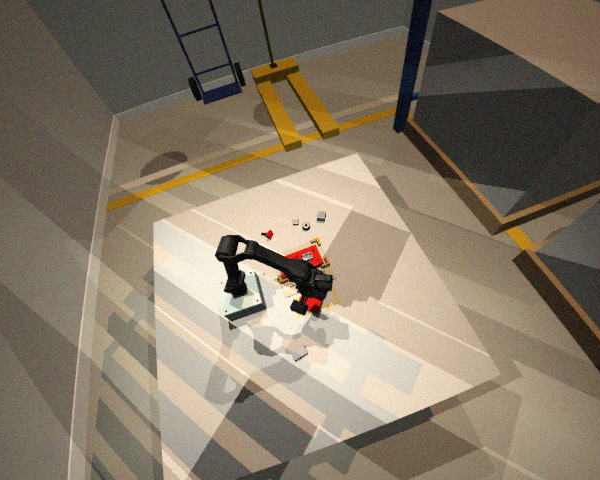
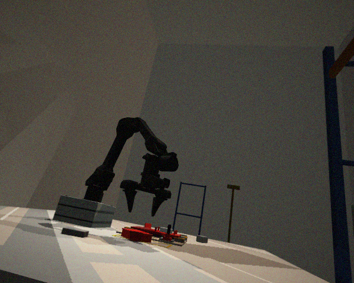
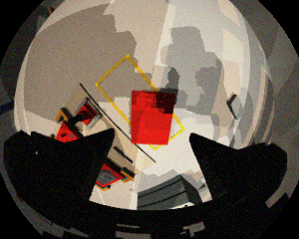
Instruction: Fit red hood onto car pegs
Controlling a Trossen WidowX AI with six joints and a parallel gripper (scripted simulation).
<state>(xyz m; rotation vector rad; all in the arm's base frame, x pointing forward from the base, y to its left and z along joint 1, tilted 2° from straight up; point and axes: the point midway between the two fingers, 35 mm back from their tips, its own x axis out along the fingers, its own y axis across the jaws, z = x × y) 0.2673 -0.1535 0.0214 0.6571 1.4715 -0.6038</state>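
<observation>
Right now the red hood is 60 mm below my gripper tip. Round my gripper tip: jig plate: 40 mm ahead, 190 mm to the left, 70 mm below.
</observation>
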